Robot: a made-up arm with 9 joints. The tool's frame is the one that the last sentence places. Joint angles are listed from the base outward.
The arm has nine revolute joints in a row. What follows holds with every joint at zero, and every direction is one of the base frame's. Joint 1 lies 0.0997 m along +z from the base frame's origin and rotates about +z. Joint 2 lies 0.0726 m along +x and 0.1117 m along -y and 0.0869 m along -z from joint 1 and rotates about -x. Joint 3 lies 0.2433 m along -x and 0.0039 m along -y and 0.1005 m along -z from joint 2 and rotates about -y. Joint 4 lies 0.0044 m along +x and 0.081 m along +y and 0.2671 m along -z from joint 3 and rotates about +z. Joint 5 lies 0.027 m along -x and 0.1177 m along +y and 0.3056 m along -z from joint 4 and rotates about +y. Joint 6 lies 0.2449 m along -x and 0.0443 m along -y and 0.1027 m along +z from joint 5 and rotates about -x. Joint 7 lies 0.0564 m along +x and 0.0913 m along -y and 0.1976 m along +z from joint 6 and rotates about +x. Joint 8 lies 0.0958 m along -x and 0.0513 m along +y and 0.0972 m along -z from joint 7 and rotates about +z. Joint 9 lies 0.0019 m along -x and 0.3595 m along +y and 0.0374 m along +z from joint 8 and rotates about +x. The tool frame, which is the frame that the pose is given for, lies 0.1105 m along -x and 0.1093 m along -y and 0.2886 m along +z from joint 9; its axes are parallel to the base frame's.
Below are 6 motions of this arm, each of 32 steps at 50 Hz.
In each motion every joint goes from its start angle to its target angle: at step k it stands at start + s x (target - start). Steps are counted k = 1, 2, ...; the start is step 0. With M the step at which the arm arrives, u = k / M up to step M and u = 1 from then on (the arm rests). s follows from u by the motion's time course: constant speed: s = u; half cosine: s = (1 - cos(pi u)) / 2; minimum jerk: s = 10 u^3 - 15 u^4 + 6 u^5.
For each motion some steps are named. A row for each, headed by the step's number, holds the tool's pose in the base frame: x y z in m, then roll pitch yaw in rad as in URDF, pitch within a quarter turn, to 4 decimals.
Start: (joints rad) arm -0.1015 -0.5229 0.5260 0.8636 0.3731 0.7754 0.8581 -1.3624 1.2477
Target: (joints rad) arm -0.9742 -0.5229 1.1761 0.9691 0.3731 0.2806 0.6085 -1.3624 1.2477
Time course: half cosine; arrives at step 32
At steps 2, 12, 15, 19, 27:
2: -0.3209 0.3037 -0.3367 1.6098 -0.0041 -0.7409
12: -0.1613 0.3263 -0.3450 1.7194 -0.0934 -1.0525
15: -0.0919 0.3141 -0.3445 1.7717 -0.1359 -1.2026
19: -0.0104 0.2777 -0.3392 1.8435 -0.1935 -1.4096
27: 0.0744 0.1920 -0.3216 1.9540 -0.2805 -1.7308

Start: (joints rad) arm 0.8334 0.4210 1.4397 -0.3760 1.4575 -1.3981 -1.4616 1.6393 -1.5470
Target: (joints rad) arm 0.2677 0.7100 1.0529 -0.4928 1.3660 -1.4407 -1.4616 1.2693 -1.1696
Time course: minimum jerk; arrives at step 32
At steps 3, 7, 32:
3: -0.1419 -0.5966 -0.0738 -1.5287 0.1116 2.4178
7: -0.1786 -0.5791 -0.0648 -1.4898 0.1212 2.3461
32: -0.4358 -0.1492 -0.0040 -1.0694 0.3310 1.2845

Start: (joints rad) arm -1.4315 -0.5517 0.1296 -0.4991 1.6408 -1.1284 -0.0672 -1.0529 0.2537
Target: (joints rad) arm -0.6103 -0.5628 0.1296 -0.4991 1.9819 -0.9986 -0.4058 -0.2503 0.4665
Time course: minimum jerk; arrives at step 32
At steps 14, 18, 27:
14: 0.0246 -0.2161 -0.5030 -2.1343 0.6924 1.5932
18: 0.0941 -0.2200 -0.4816 -2.2933 0.7795 1.6533
27: 0.1836 -0.1832 -0.4604 -2.6220 0.8128 1.6491

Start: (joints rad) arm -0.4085 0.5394 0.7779 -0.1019 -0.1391 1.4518 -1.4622 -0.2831 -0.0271
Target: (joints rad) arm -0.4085 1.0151 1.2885 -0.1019 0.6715 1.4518 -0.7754 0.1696 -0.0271
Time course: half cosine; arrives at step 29
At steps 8, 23, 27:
8: -0.0785 -0.4790 -0.7358 2.5393 -0.6410 0.3300
23: -0.0665 -0.4683 -0.6632 3.0220 -0.4374 -0.0336
27: -0.0725 -0.4519 -0.6529 3.0676 -0.3980 -0.0834

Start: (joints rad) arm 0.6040 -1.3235 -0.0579 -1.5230 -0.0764 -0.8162 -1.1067 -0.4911 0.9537
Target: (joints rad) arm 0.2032 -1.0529 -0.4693 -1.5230 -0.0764 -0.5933 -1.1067 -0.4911 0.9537
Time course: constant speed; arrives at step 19
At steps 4, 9, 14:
4: -0.4712 0.3702 0.2956 -0.0472 0.8685 -1.6549
9: -0.4745 0.4076 0.2516 -0.0664 0.7742 -1.6184
14: -0.4711 0.4441 0.2096 -0.1130 0.6779 -1.6032

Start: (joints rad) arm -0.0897 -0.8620 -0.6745 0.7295 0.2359 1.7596 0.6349 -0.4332 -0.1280
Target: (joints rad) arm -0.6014 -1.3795 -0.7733 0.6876 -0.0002 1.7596 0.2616 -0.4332 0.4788
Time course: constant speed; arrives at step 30
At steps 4, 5, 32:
4: -0.9936 0.3670 0.2052 -0.1076 -0.1924 0.5164
5: -0.9872 0.3775 0.2058 -0.0812 -0.2087 0.4915
32: -0.7821 0.6334 0.1732 0.6546 -0.5278 -0.2406

